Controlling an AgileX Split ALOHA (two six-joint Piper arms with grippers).
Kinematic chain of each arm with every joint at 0, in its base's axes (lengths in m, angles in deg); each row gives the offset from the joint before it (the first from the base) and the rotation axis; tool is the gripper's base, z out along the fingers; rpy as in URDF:
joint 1: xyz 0 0 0.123 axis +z
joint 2: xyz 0 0 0 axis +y
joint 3: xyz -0.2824 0 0.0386 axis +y
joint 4: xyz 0.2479 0 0.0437 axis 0.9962 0 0.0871
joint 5: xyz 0 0 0 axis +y
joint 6: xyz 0.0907 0 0.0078 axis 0.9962 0 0.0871
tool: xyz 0 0 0 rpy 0 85 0
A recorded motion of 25 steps. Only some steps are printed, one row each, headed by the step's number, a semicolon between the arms.
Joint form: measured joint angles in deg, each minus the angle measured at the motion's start. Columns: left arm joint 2, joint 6, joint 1, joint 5, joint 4, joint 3; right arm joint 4, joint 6, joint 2, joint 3, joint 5, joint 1.
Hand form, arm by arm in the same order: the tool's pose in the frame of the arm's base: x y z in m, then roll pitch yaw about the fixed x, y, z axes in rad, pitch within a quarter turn. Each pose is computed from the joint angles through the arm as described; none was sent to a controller.
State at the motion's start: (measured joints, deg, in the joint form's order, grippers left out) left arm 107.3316 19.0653 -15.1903 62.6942 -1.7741 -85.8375; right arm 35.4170 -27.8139 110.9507 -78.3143 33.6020 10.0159
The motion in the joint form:
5: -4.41 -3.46 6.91 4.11 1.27 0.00; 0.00 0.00 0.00 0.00 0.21 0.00
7: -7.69 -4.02 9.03 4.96 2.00 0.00; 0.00 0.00 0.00 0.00 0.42 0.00
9: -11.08 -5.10 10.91 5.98 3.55 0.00; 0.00 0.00 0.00 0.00 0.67 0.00
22: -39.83 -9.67 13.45 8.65 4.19 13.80; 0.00 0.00 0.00 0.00 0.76 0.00
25: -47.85 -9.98 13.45 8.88 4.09 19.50; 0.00 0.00 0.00 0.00 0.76 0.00
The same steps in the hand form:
5: 0.3640 -0.0537 0.2692 3.0972 0.1890 2.7232; 0.4056 0.1015 0.2043 2.7834 0.5726 -3.0211
7: 0.3557 -0.0381 0.2897 3.0753 0.2271 2.7629; 0.4053 0.1016 0.2042 2.7825 0.5696 -3.0198
9: 0.3449 -0.0232 0.3101 3.0420 0.2614 2.8028; 0.4050 0.1018 0.2041 2.7813 0.5659 -3.0181
22: 0.2142 -0.0029 0.3816 3.0083 0.4769 2.9113; 0.4049 0.1018 0.2040 2.7809 0.5646 -3.0176
25: 0.1766 -0.0019 0.3802 3.0050 0.5137 2.9143; 0.4049 0.1018 0.2040 2.7809 0.5646 -3.0176

